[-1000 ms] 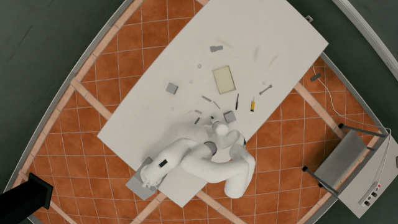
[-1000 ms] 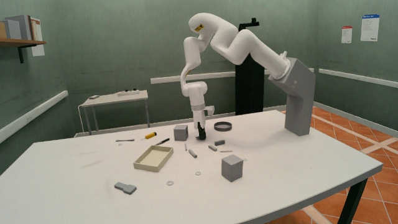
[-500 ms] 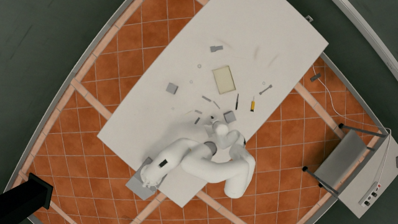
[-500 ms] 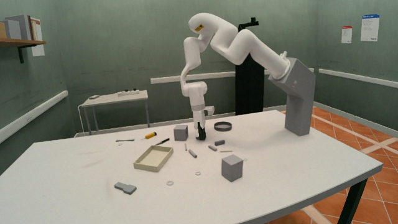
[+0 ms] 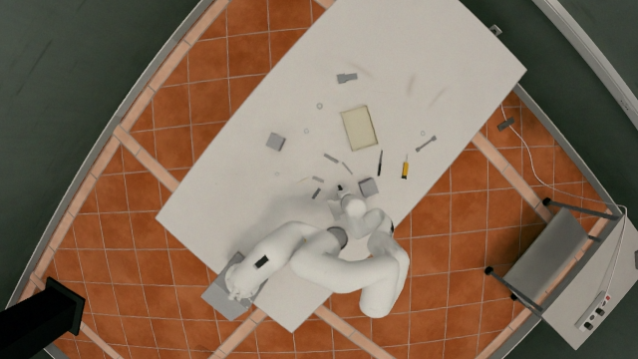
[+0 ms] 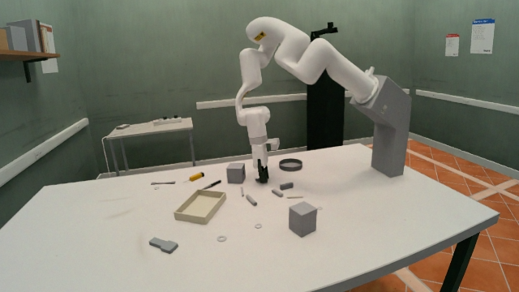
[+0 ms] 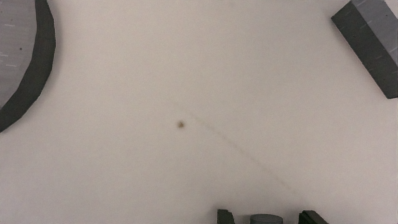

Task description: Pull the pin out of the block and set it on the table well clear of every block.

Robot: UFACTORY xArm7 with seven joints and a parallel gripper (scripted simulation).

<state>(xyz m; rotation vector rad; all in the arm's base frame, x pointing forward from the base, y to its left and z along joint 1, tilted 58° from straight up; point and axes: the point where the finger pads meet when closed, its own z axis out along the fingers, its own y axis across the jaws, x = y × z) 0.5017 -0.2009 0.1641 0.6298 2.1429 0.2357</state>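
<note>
Right now the short grey pin is 2 cm below my hand, 1 cm to the right of it and 1 cm ahead of it. Round my hand: round dish (19 cm behind, 5 cm to the right, 1 cm below); then cream tray (31 cm ahead, 6 cm to the left, 1 cm below); then small pale peg (14 cm to the right, 7 cm behind, 2 cm below).
</note>
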